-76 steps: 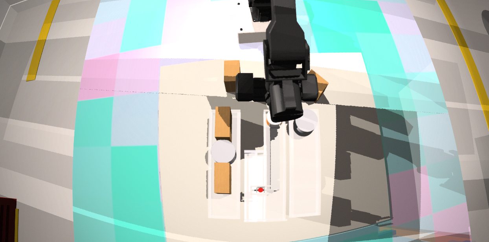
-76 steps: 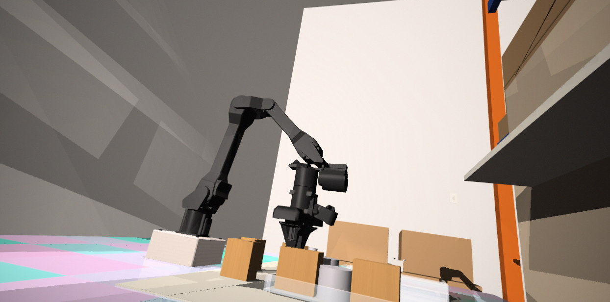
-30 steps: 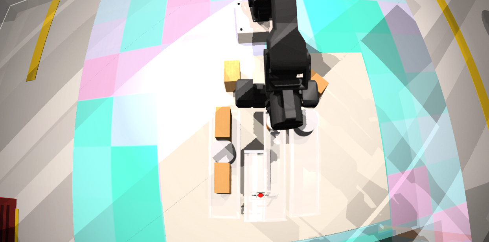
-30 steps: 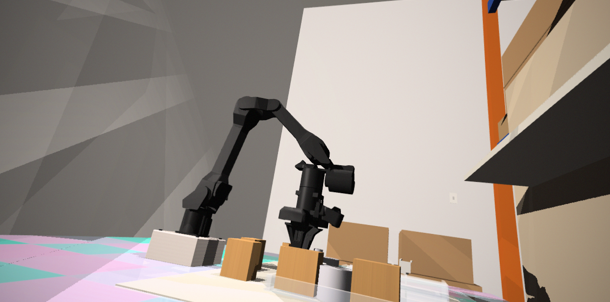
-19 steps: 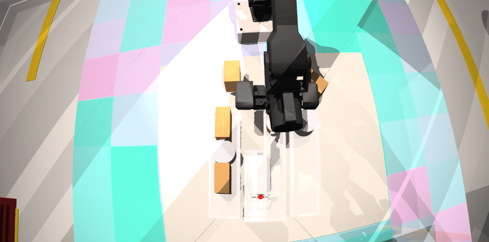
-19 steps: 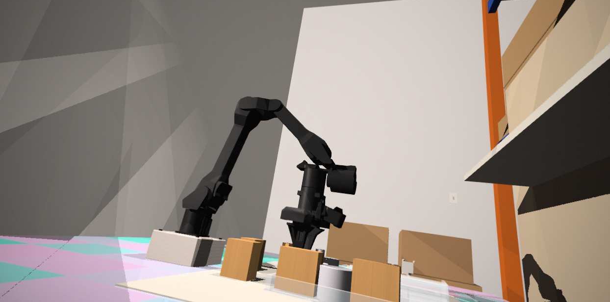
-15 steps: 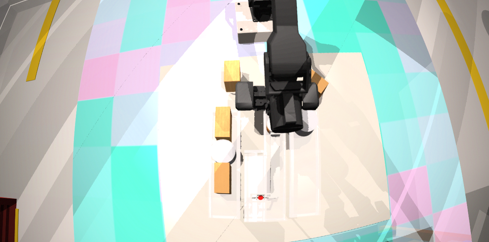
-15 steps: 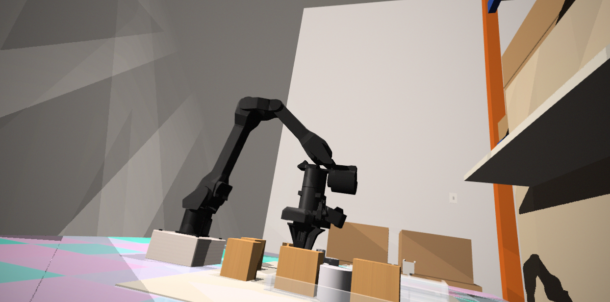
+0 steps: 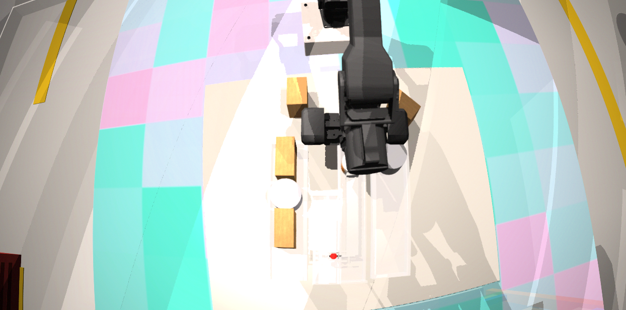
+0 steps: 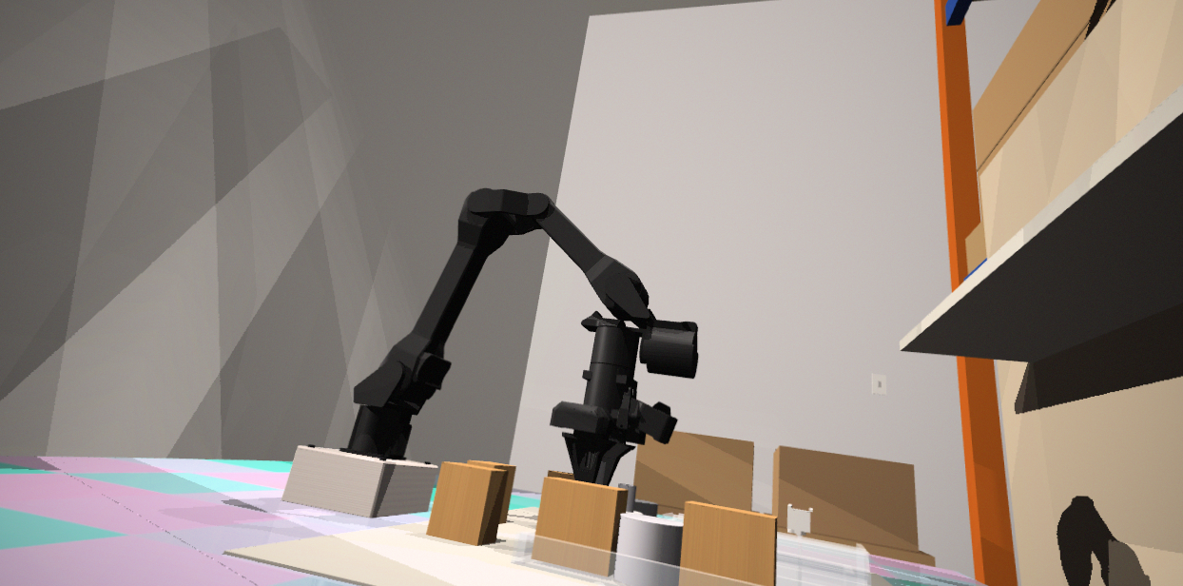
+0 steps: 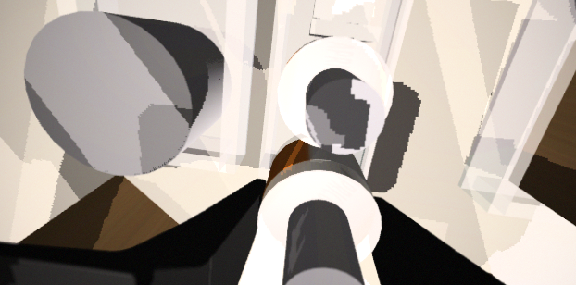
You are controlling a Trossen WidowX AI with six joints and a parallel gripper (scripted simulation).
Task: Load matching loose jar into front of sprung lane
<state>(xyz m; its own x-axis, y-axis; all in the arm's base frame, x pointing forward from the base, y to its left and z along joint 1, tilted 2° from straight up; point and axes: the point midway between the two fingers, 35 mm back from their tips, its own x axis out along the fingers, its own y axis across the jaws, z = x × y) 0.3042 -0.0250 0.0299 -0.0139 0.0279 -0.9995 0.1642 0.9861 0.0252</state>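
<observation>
Right now my gripper tip is 160 mm short of the clear sprung lane, 50 mm to the left of it and 30 mm above it. Round my gripper tip: red mark 220 mm ahead, 70 mm to the right, 20 mm above.
</observation>
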